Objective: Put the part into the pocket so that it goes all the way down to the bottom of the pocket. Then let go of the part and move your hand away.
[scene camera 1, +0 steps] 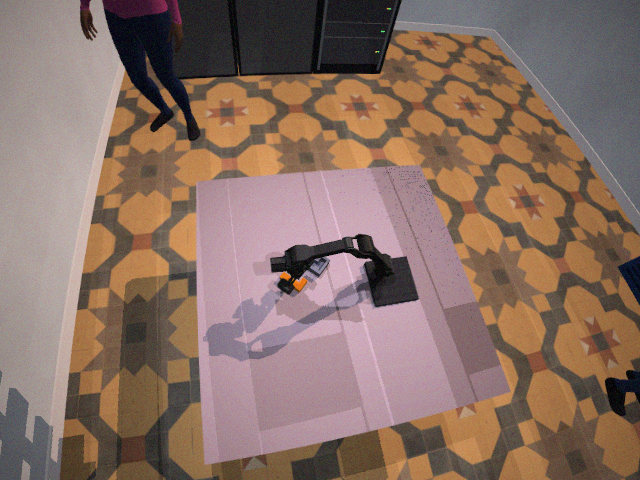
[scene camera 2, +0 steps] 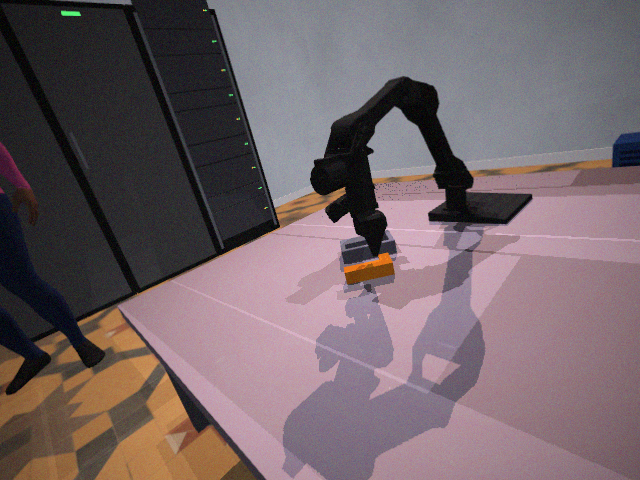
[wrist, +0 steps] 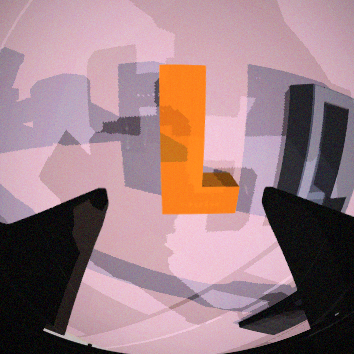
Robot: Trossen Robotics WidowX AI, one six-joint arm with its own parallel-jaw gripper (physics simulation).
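Pixels of known places: gripper, fingertip midpoint: point(scene camera 1: 295, 280) point(scene camera 2: 372, 248) point(wrist: 186, 195); arm's base at its link origin: point(scene camera 1: 381, 270) point(scene camera 2: 456, 206).
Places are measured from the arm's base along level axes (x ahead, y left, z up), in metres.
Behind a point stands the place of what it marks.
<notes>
An orange L-shaped part point(scene camera 1: 300, 284) @(x 0.387, y -0.060, z 0.006 m) point(scene camera 2: 369, 271) @(x 0.431, y -0.079, z -0.003 m) point(wrist: 181, 135) @(x 0.423, y -0.094, z 0.006 m) lies flat on the table beside the grey block, outside its pocket. The grey block point(scene camera 1: 320, 266) @(x 0.263, y -0.122, z -0.018 m) point(scene camera 2: 356, 253) @(x 0.348, y -0.160, z -0.001 m) point(wrist: 318, 117) @(x 0.348, y -0.173, z 0.012 m) with the dark pocket stands close by; in the wrist view it is at the right edge, partly cut off and partly hidden by the right finger. My gripper point(scene camera 1: 292, 281) @(x 0.407, y -0.074, z 0.043 m) point(scene camera 2: 377, 253) @(x 0.407, y -0.074, z 0.043 m) point(wrist: 186, 195) @(x 0.407, y -0.074, z 0.043 m) is open and empty, pointing down over the part. In the wrist view the part shows between the two wide-spread fingers, reaching up past their tips. The exact height of the fingertips above it is hard to tell.
The arm's black base plate point(scene camera 1: 395, 281) @(x -0.043, y 0.070, z -0.004 m) point(scene camera 2: 491, 206) @(x 0.000, y 0.096, z -0.006 m) stands on the pink table point(scene camera 1: 310, 392) @(x 0.501, y 0.377, z -0.024 m) point(scene camera 2: 516, 330) @(x 0.534, y 0.214, z -0.024 m), beyond the block from the part. Dark cabinets point(scene camera 1: 276, 36) point(scene camera 2: 87, 129) and a person in a pink top point(scene camera 1: 144, 46) stand past the table.
</notes>
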